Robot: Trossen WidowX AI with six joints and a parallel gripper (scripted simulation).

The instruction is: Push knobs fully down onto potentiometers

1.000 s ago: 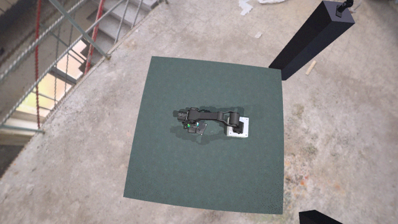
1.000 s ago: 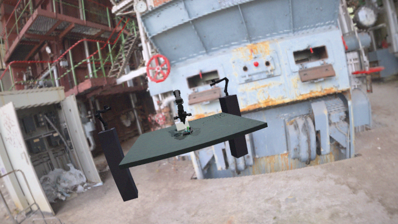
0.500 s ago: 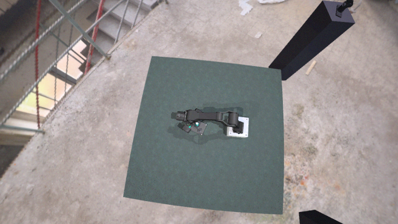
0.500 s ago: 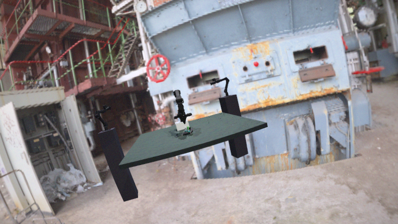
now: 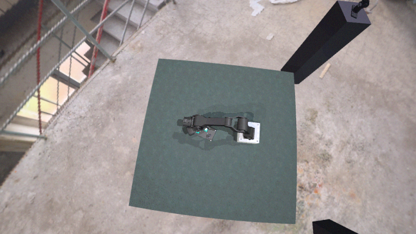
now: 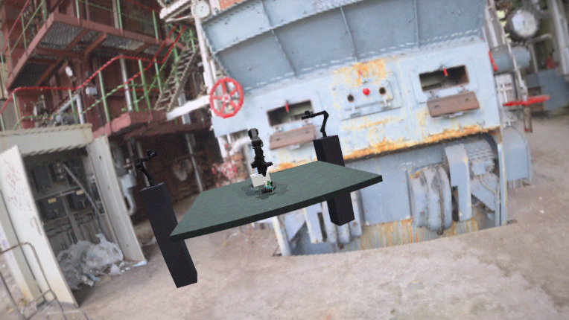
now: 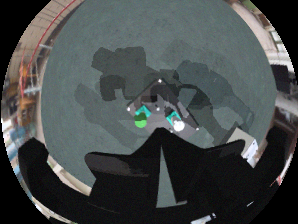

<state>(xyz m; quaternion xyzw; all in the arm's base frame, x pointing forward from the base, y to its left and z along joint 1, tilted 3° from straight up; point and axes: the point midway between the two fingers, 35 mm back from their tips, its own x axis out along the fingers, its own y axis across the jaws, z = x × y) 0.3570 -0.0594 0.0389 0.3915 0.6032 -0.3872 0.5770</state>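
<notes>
My gripper tip is 5 cm above the green knob, 2 cm short of it and 1 cm to the right of it. Also, from my gripper tip: white knob: 6 cm below, 4 cm behind.
</notes>
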